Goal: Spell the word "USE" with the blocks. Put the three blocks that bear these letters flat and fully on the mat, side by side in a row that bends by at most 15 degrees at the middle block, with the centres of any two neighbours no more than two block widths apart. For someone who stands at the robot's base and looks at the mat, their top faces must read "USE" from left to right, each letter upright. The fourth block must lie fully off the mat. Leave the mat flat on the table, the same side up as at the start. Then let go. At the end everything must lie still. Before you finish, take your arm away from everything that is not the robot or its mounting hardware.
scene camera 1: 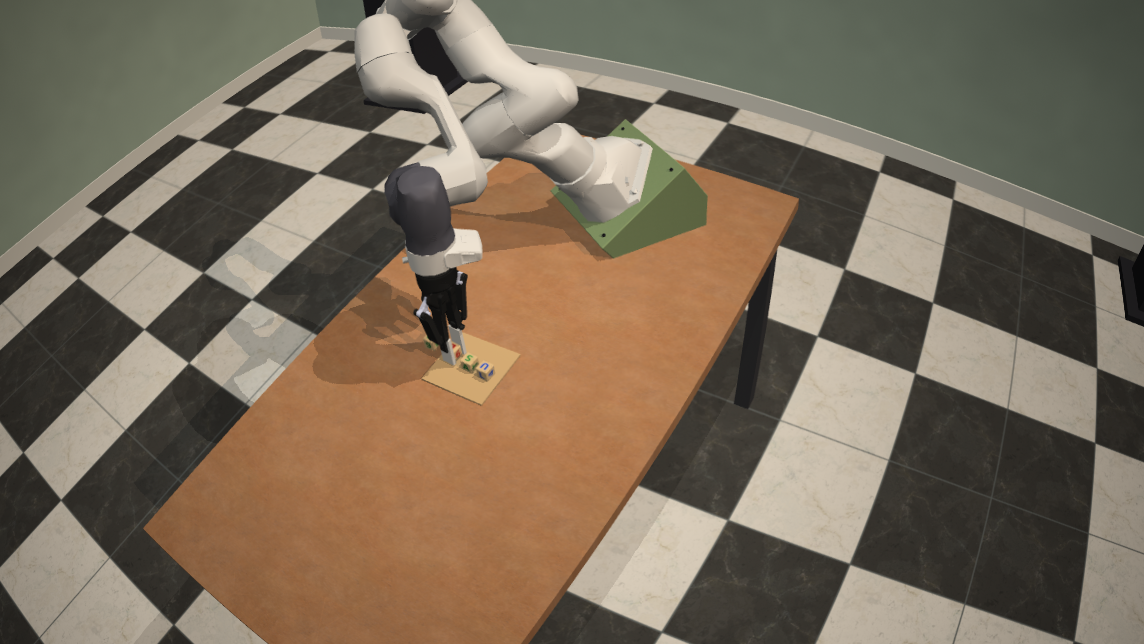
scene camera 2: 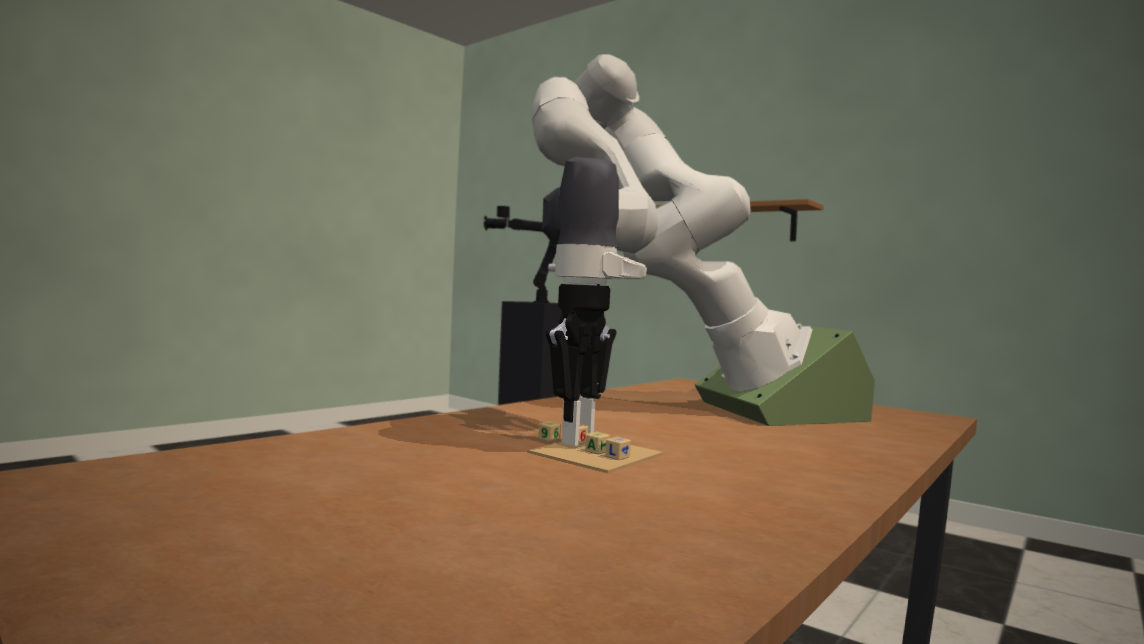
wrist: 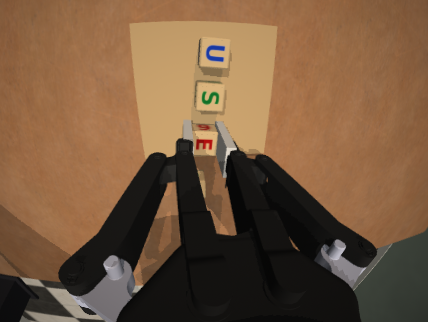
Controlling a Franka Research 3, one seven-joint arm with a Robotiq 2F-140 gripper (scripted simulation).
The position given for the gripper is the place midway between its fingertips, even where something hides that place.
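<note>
Gripper [scene camera 2: 577, 442] [scene camera 1: 455, 356] [wrist: 202, 132], visible. E block [wrist: 205, 136], visible. U block [wrist: 214, 53], same.
</note>
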